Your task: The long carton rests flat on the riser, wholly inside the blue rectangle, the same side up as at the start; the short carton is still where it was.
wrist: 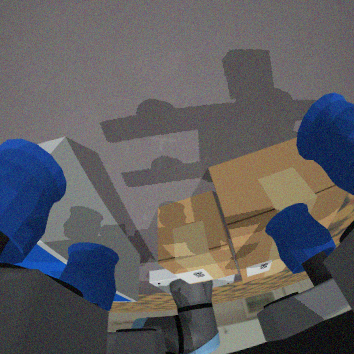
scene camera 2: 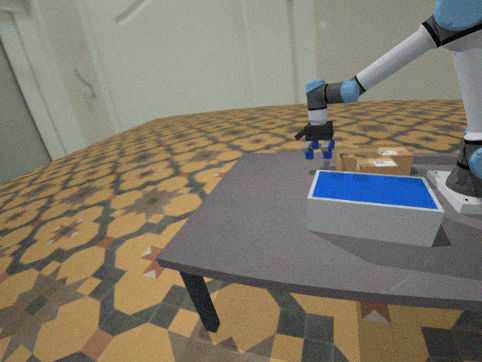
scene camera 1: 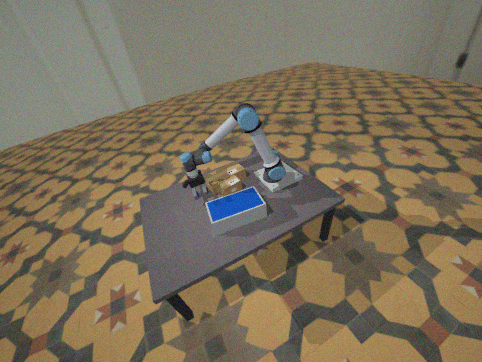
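Where they show: hand at its tool point: (wrist: 190,207) (scene camera 2: 320,152) (scene camera 1: 200,188); arm's base at its link origin: (scene camera 2: 467,187).
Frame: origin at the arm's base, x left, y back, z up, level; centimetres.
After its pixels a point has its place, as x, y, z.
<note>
The long carton (scene camera 1: 219,177) @[-11.4, -40.3, 7.0] (scene camera 2: 370,153) @[-11.9, -36.2, 6.8] (wrist: 240,186) @[-7.7, -48.9, 2.0] is brown with a white label and stands on the table behind the riser. The short carton (scene camera 1: 230,189) @[2.7, -35.8, 3.6] (scene camera 2: 369,168) @[3.1, -37.2, 6.1] (wrist: 209,216) @[-4.2, -42.7, 1.6] stands between it and the riser, close beside the long carton. The grey riser (scene camera 1: 240,220) @[33.1, -38.0, 2.4] (scene camera 2: 370,222) @[33.1, -37.4, 2.8] (wrist: 90,185) @[13.3, -47.8, -2.9] has a white-edged blue rectangle (scene camera 1: 235,204) @[24.4, -37.7, 8.6] (scene camera 2: 375,189) @[24.2, -36.5, 8.7] (wrist: 42,260) @[17.4, -46.7, 8.7] on top, with no carton on it. My gripper (scene camera 1: 201,192) @[-0.7, -56.7, 10.1] (scene camera 2: 319,151) @[-0.7, -56.7, 10.1] (wrist: 187,210) @[-0.7, -56.7, 10.1] is open, its four blue cups holding nothing. It hangs above the table, off the cartons' left ends in both scene views.
The dark table (scene camera 1: 175,240) @[26.3, -81.5, -3.4] (scene camera 2: 250,225) @[36.3, -74.4, -3.4] (wrist: 100,60) @[6.0, -63.6, -3.4] carries everything. The arm's white base plate (scene camera 1: 292,180) @[10.2, 11.9, -0.6] (scene camera 2: 471,204) @[12.9, -3.6, 0.4] (wrist: 159,278) @[9.6, -7.1, -0.2] is at the right in the scene views, past the cartons. The arm's shadow lies on the table in the wrist view.
</note>
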